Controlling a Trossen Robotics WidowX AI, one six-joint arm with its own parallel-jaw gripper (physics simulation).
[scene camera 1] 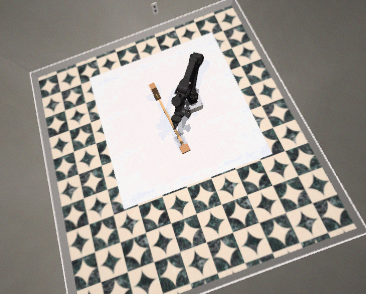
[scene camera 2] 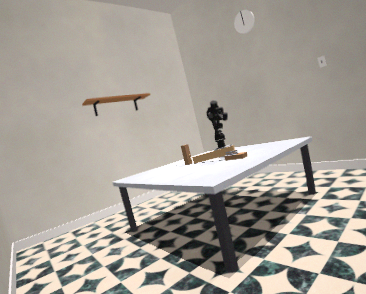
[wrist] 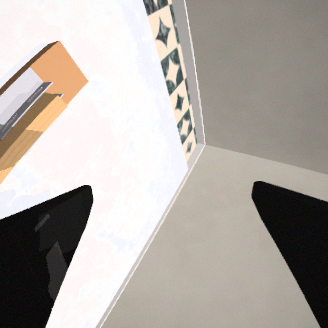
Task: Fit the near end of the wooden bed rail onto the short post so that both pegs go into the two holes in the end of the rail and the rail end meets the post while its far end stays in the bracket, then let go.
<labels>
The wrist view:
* gripper: 173,191
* wooden bed rail: 48,106
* short post: 53,63
</labels>
